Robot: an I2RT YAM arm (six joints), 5 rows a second.
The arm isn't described. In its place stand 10 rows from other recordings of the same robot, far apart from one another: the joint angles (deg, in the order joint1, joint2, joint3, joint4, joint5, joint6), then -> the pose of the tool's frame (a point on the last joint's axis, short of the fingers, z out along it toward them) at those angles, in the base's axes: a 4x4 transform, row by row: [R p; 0 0 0 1], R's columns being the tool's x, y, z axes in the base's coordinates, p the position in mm.
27.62 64.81 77.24 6.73 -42.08 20.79 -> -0.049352 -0.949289 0.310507 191.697; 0.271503 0.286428 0.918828 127.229; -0.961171 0.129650 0.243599 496.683; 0 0 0 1
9.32 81.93 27.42 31.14 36.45 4.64 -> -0.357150 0.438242 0.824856 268.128; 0.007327 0.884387 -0.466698 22.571; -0.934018 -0.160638 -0.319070 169.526; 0 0 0 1
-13.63 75.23 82.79 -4.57 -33.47 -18.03 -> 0.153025 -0.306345 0.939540 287.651; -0.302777 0.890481 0.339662 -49.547; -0.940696 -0.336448 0.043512 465.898; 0 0 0 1
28.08 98.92 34.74 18.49 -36.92 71.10 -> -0.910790 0.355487 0.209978 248.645; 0.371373 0.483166 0.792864 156.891; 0.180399 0.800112 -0.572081 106.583; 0 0 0 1
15.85 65.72 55.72 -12.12 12.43 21.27 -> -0.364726 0.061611 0.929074 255.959; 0.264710 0.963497 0.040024 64.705; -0.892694 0.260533 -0.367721 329.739; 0 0 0 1
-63.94 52.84 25.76 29.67 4.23 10.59 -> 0.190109 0.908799 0.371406 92.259; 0.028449 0.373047 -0.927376 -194.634; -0.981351 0.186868 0.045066 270.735; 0 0 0 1
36.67 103.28 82.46 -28.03 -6.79 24.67 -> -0.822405 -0.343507 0.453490 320.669; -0.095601 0.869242 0.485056 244.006; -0.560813 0.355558 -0.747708 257.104; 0 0 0 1
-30.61 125.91 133.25 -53.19 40.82 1.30 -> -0.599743 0.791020 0.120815 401.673; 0.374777 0.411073 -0.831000 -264.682; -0.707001 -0.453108 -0.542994 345.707; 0 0 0 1
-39.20 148.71 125.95 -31.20 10.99 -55.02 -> -0.938813 -0.107906 0.327088 428.776; -0.272237 0.814221 -0.512768 -358.459; -0.210992 -0.570439 -0.793777 123.064; 0 0 0 1
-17.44 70.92 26.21 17.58 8.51 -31.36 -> -0.591137 0.133992 0.795364 234.277; -0.353779 0.843111 -0.404974 -79.119; -0.724843 -0.520778 -0.450990 183.477; 0 0 0 1
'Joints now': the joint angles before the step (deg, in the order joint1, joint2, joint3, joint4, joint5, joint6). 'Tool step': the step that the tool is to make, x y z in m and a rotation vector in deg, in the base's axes. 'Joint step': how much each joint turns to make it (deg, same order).
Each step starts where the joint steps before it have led.
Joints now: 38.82, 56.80, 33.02, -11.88, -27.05, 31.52
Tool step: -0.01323, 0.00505, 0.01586, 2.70, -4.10, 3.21
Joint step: 3.54, -3.49, 0.62, 0.59, 0.61, -0.37
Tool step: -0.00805, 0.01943, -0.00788, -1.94, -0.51, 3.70
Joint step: 5.73, 3.21, -0.02, 2.02, 2.64, -0.45
